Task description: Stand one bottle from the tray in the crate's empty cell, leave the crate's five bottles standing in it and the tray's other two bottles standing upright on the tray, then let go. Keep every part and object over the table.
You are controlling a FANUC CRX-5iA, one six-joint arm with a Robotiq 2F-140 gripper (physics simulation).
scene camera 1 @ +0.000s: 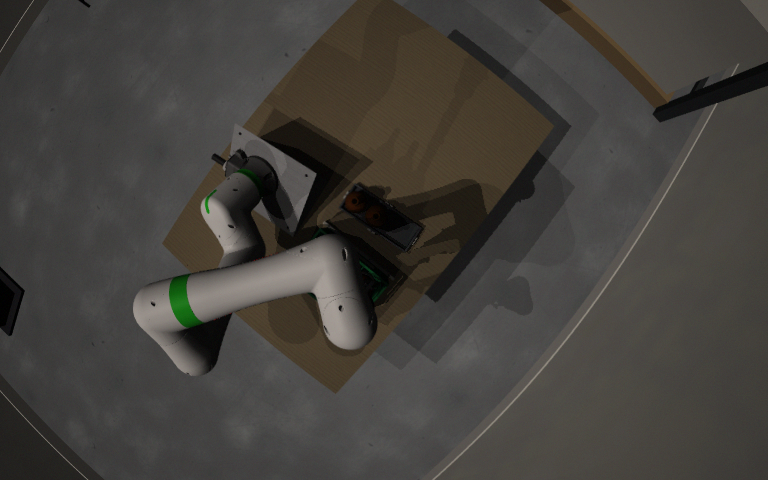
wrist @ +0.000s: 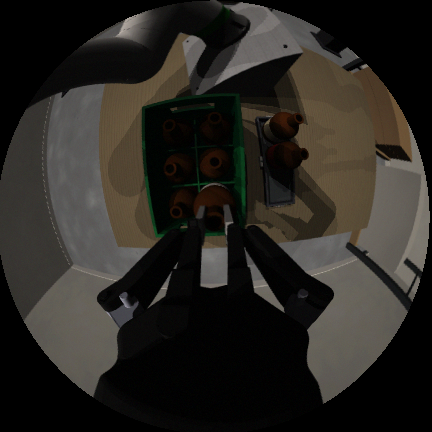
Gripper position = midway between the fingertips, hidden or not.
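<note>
There's a brown bottle (wrist: 213,195) here that I can see, and a red-labelled bottle (wrist: 285,155) too. I can also see my gripper (wrist: 214,213).
</note>
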